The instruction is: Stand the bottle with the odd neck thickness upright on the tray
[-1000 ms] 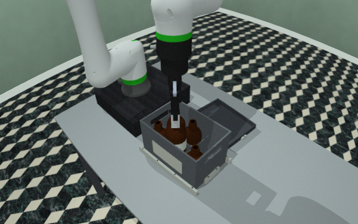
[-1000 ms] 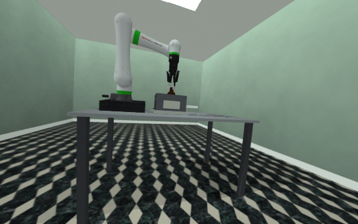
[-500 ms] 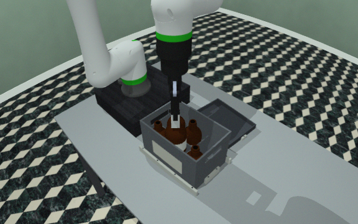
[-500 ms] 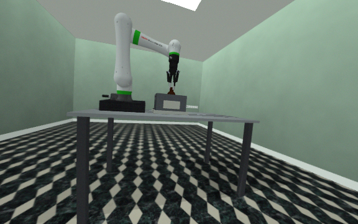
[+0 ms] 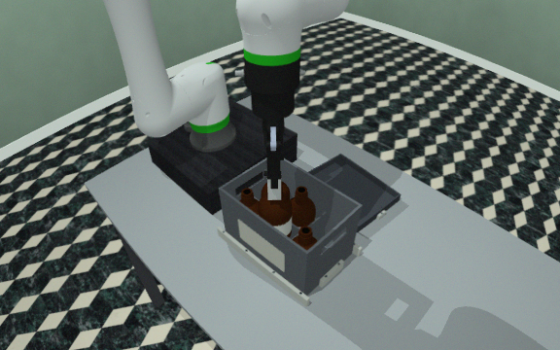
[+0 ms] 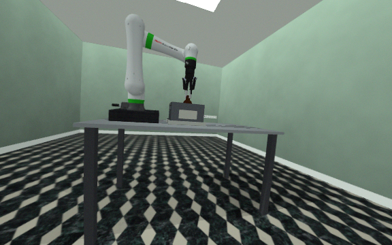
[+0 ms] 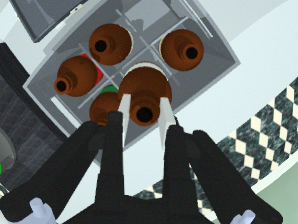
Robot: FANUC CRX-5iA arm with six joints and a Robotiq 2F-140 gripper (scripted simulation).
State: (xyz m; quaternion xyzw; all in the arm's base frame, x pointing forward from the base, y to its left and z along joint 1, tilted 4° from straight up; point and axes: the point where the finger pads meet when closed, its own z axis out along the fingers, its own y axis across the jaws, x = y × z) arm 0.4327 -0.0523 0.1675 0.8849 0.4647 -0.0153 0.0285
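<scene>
My hand is 9 cm above the brown bottle. Round my hand: glass bottle (10 cm behind, 7 cm to the left, 17 cm below); crate (1 cm behind, 4 cm to the left, 17 cm below); dark grey tray (6 cm behind, 30 cm to the left, 24 cm below).
</scene>
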